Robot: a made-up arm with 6 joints. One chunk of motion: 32 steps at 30 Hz.
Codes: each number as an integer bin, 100 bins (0 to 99) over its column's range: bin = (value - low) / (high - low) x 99, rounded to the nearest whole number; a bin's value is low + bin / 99 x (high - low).
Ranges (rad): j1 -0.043..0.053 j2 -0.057..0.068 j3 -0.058..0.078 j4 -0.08..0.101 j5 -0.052..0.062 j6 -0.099..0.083
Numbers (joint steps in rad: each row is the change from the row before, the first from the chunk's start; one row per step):
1: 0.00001 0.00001 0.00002 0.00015 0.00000 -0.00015
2: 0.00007 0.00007 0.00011 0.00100 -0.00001 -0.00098
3: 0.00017 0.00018 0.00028 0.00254 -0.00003 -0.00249
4: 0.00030 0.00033 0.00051 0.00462 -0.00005 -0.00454
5: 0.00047 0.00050 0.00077 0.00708 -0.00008 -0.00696
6: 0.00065 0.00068 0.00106 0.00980 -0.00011 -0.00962
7: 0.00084 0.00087 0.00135 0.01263 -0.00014 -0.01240
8: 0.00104 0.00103 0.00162 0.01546 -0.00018 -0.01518
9: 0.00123 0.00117 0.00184 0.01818 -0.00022 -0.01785
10: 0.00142 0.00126 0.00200 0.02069 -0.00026 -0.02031
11: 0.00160 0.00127 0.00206 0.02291 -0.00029 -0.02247
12: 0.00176 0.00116 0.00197 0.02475 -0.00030 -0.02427
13: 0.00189 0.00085 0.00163 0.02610 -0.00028 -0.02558
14: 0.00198 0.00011 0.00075 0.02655 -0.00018 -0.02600
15: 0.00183 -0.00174 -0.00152 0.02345 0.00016 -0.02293
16: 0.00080 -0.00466 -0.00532 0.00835 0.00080 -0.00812
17: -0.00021 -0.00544 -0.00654 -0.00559 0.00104 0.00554
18: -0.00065 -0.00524 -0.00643 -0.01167 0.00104 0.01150
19: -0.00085 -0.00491 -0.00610 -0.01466 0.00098 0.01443
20: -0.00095 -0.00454 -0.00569 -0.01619 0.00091 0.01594
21: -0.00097 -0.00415 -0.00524 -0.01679 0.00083 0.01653
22: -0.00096 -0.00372 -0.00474 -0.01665 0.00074 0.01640
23: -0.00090 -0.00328 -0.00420 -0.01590 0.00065 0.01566
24: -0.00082 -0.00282 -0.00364 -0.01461 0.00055 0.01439
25: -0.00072 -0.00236 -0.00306 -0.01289 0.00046 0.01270
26: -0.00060 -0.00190 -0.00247 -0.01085 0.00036 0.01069
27: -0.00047 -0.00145 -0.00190 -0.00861 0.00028 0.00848
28: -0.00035 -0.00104 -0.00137 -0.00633 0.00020 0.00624
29: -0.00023 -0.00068 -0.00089 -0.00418 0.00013 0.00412
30: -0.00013 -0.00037 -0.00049 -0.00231 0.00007 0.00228
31: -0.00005 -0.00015 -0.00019 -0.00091 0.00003 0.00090
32: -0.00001 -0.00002 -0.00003 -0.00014 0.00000 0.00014
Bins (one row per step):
1: 44 45 42 44 45 54
2: 44 45 42 44 45 53
3: 45 45 42 45 45 52
4: 45 45 43 46 45 51
5: 45 46 43 48 45 50
6: 45 46 43 49 45 49
7: 45 46 43 51 45 47
8: 45 46 43 52 45 46
9: 46 46 44 54 45 44
10: 46 46 44 55 45 43
11: 46 46 44 56 45 42
12: 46 46 44 57 45 41
13: 46 46 43 58 45 40
14: 46 45 43 58 45 40
15: 46 44 41 57 45 41
16: 45 41 38 48 46 49
17: 44 41 37 41 46 57
18: 44 41 38 37 46 60
19: 43 41 38 36 46 62
20: 43 42 38 35 46 63
21: 43 42 38 35 46 63
22: 43 42 39 35 46 63
23: 43 43 39 35 46 62
24: 43 43 40 36 46 62
25: 44 43 40 37 46 61
26: 44 44 40 38 45 60
27: 44 44 41 39 45 58
28: 44 44 41 40 45 57
29: 44 45 42 41 45 56
30: 44 45 42 42 45 55
31: 44 45 42 43 45 54
32: 44 45 42 44 45 54

